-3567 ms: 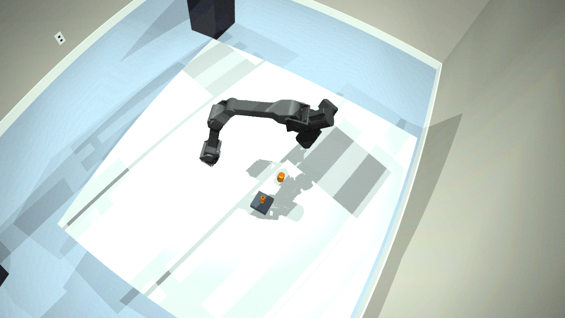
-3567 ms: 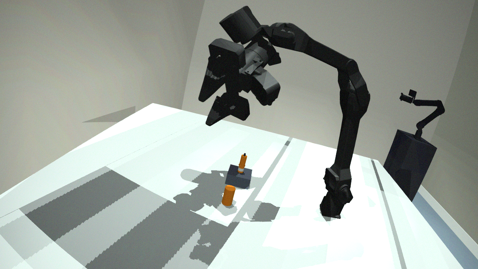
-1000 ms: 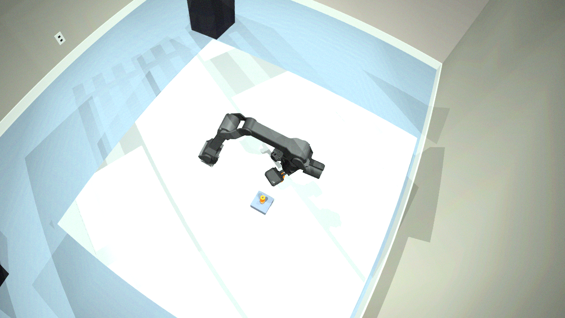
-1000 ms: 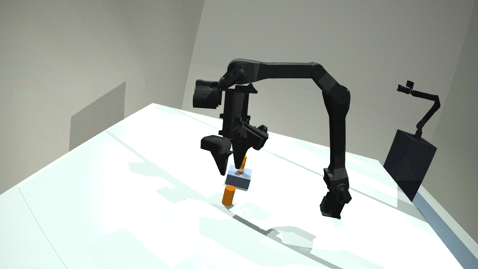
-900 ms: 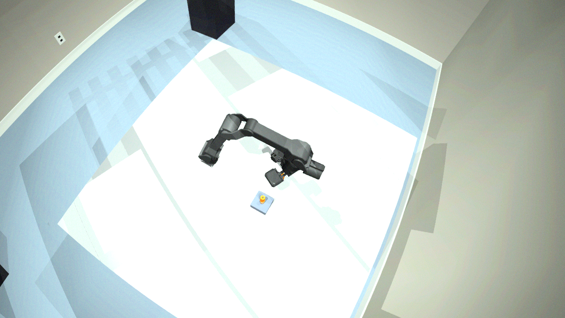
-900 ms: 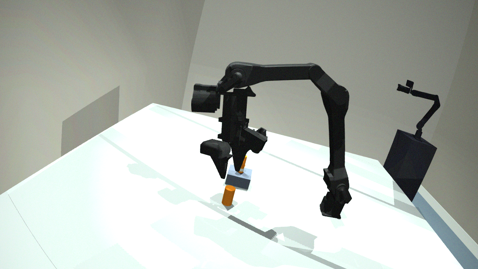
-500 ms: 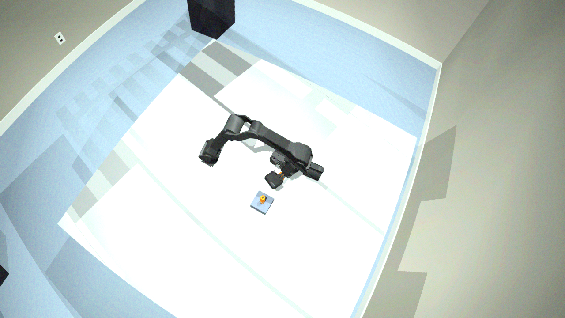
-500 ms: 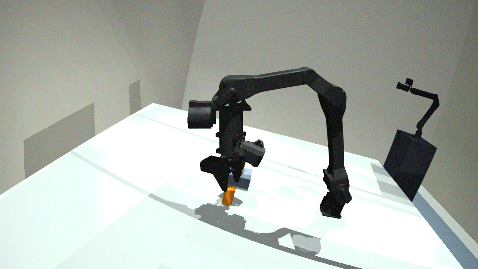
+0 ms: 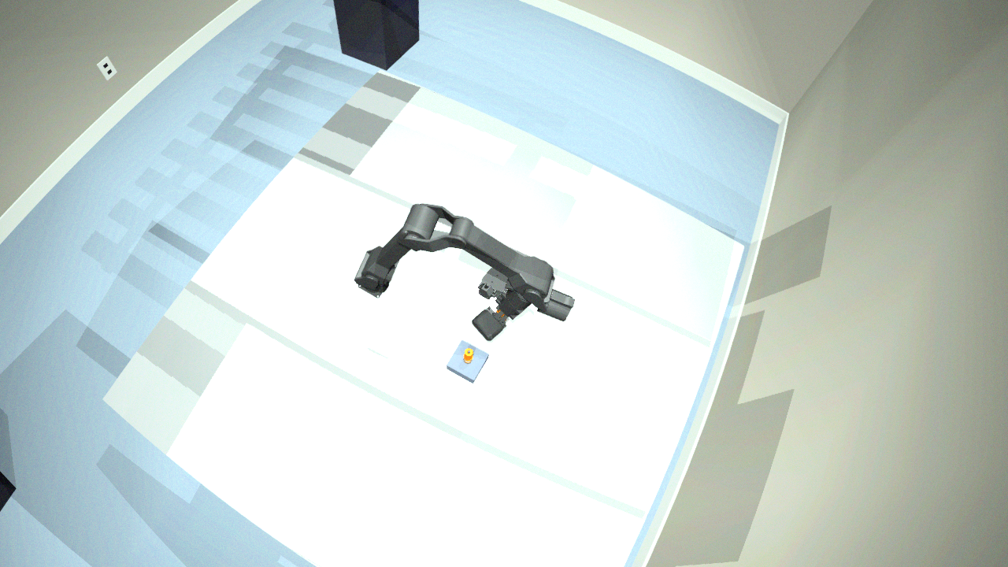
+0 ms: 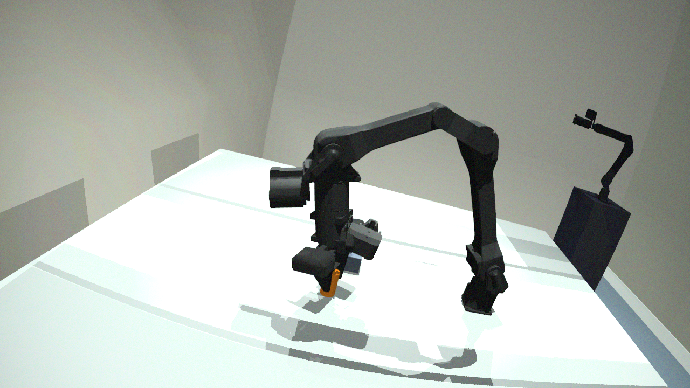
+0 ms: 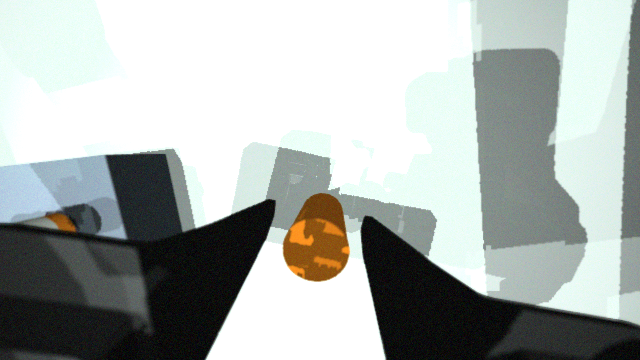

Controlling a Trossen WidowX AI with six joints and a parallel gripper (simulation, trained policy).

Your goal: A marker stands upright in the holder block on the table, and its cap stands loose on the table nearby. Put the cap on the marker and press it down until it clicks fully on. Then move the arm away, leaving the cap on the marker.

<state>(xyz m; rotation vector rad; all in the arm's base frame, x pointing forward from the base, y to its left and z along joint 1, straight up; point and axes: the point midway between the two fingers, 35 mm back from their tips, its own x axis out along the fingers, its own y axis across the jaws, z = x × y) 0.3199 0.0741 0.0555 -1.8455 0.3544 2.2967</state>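
Right now my gripper tip is 10 mm past the orange marker, 140 mm to the left of it and 50 mm below it. Also, from my gripper tip: orange cap (10 mm ahead); dark grey holder block (10 mm behind, 140 mm to the right).
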